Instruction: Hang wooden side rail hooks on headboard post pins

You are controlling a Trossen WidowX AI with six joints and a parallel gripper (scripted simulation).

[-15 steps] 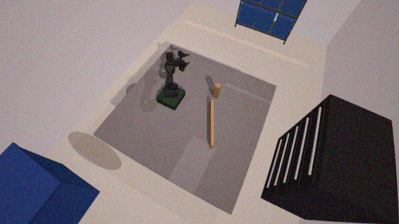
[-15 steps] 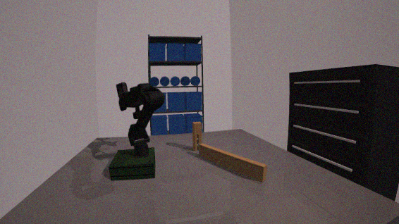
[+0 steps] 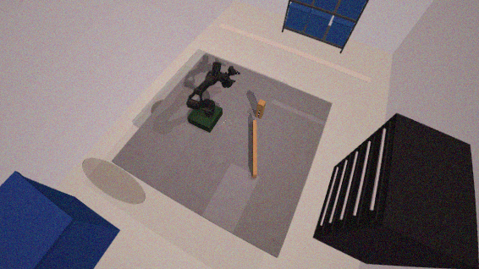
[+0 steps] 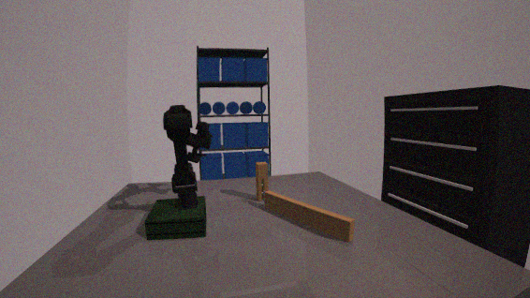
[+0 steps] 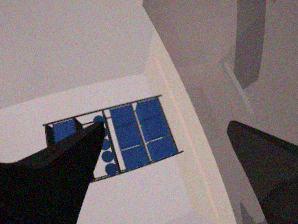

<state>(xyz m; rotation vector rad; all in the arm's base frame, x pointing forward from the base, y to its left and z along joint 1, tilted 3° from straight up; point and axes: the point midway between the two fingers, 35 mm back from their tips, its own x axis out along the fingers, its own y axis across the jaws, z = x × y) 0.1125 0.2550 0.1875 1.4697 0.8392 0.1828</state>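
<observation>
My gripper tip is now 23 cm short of the headboard post, 17 cm above it and 10 cm to the left of it.
</observation>
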